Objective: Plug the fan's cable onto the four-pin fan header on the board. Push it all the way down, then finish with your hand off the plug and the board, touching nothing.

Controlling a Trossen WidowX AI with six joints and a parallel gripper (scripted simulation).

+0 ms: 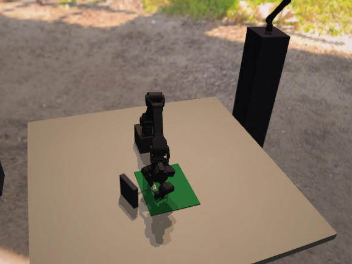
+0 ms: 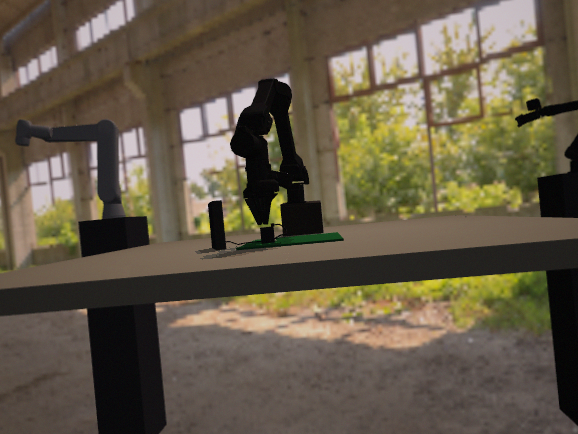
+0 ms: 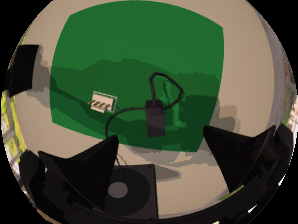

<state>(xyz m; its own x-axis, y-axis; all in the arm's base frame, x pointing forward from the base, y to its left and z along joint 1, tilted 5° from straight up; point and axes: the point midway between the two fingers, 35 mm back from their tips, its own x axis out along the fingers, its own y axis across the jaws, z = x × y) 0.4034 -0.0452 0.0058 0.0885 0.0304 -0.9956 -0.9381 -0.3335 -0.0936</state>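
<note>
Now: the black plug 10 mm behind my gripper tip, 10 mm to the left of it and 30 mm below it. Also, from my gripper tip: pale fan header 80 mm behind, 10 mm to the left, 50 mm below; then pale header key 80 mm behind, 40 mm below; then green board 70 mm behind, 60 mm to the left, 60 mm below.
</note>
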